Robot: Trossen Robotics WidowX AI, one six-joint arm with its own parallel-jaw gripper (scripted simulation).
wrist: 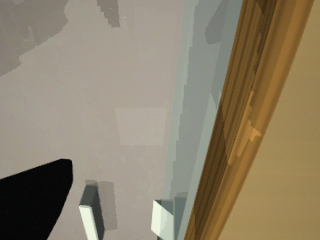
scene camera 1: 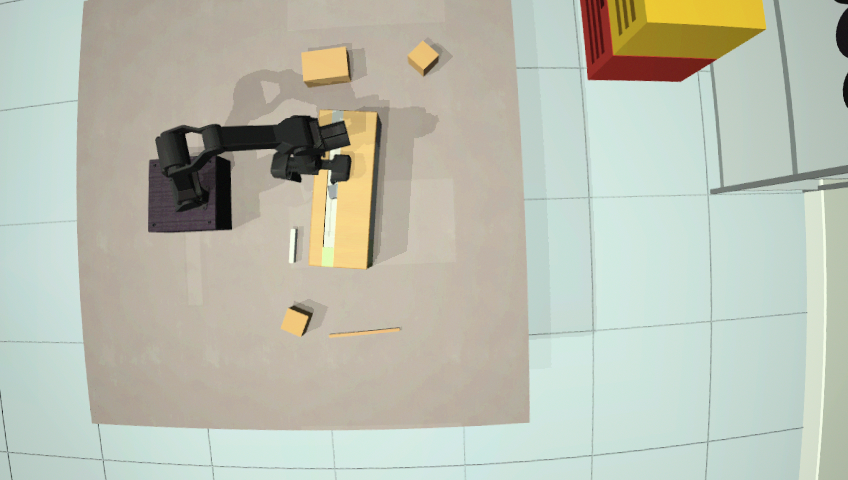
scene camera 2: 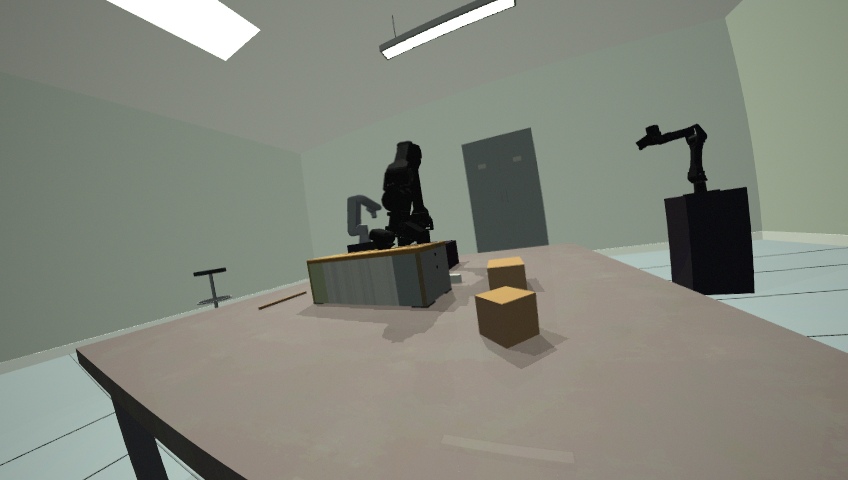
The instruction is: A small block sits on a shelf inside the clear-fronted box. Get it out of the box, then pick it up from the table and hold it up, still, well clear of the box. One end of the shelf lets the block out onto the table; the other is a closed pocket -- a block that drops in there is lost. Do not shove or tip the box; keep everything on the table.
tan slab: scene camera 1; scene camera 2; not seen in the wrist view (out of frame)
same spot on tan slab: point(scene camera 1: 331, 66) = point(scene camera 2: 501, 263)
